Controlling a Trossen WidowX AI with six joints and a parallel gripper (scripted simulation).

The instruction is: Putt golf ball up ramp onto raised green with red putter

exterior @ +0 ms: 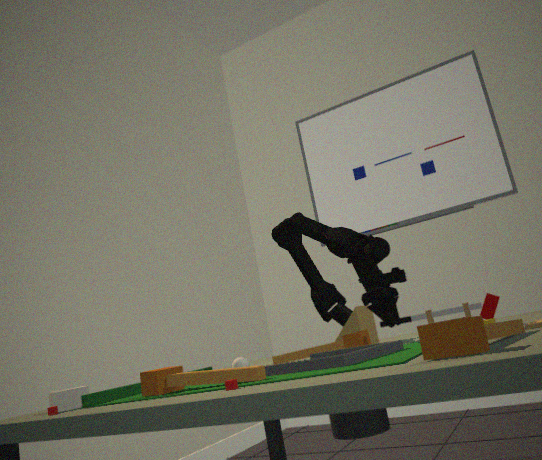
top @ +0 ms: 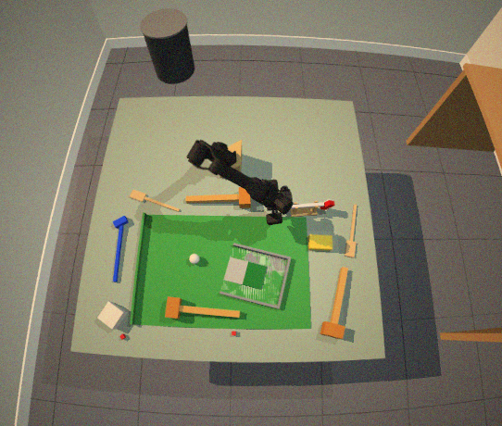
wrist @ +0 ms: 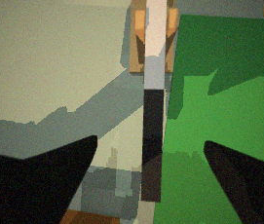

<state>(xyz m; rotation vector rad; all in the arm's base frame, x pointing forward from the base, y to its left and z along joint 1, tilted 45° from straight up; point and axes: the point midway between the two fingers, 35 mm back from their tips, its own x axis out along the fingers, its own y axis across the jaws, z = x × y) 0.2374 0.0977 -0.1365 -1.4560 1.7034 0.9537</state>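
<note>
Right now my gripper tip is 120 mm to the right of the red putter and 10 mm below it. Round my gripper tip: green mat: 250 mm to the right, 240 mm ahead, 50 mm below; white golf ball: 360 mm to the right, 180 mm ahead, 30 mm below; yellow block: 180 mm to the left, 160 mm ahead, 40 mm below.
</note>
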